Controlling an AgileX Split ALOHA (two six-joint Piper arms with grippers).
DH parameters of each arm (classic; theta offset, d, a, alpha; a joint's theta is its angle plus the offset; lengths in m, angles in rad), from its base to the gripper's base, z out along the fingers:
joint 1: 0 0.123 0 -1.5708
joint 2: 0.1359 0 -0.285 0
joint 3: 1.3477 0 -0.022 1.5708
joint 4: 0 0.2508 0 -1.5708
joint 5: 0 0 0.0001 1.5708
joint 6: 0 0.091 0 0
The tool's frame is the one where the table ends.
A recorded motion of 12 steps. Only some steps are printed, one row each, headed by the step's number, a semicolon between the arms.
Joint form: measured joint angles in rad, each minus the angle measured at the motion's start. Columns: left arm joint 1, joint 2, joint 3, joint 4, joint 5, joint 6; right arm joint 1, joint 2, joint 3, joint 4, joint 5, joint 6.
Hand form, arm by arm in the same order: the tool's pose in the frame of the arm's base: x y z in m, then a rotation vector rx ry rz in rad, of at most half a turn. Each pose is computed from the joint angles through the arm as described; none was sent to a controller.
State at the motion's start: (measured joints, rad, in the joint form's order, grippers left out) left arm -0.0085 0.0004 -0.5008 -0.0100 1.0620 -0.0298; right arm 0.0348 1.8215 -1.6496 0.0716 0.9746 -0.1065
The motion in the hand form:
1: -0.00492 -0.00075 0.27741 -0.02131 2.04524 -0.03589; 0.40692 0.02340 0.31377 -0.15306 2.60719 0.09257
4: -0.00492 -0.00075 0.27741 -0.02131 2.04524 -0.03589; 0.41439 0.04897 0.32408 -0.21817 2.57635 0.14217
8: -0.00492 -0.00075 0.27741 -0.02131 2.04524 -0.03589; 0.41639 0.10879 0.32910 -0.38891 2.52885 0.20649
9: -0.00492 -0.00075 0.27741 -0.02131 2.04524 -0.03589; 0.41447 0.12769 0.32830 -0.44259 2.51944 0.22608
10: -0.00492 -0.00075 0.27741 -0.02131 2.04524 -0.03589; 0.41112 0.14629 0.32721 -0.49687 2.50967 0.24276
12: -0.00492 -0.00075 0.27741 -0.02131 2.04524 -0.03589; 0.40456 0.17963 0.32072 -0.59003 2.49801 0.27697
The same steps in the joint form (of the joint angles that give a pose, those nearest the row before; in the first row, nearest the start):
1: 0.0000 0.0000 0.0000 0.0000 0.0000 0.0000; 0.0059 0.0105 -0.0330 0.0187 0.0078 0.0000
4: 0.0000 0.0000 0.0000 0.0000 0.0000 0.0000; 0.0621 0.0420 -0.1143 0.0411 0.0312 0.0011
8: 0.0000 0.0000 0.0000 0.0000 0.0000 0.0000; 0.1989 0.0866 -0.1944 0.0505 0.0343 0.0011
9: 0.0000 0.0000 0.0000 0.0000 0.0000 0.0000; 0.2420 0.0993 -0.2098 0.0528 0.0344 0.0011
10: 0.0000 0.0000 0.0000 0.0000 0.0000 0.0000; 0.2852 0.1094 -0.2206 0.0528 0.0329 0.0011
12: 0.0000 0.0000 0.0000 0.0000 0.0000 0.0000; 0.3608 0.1343 -0.2340 0.0576 0.0249 0.0011

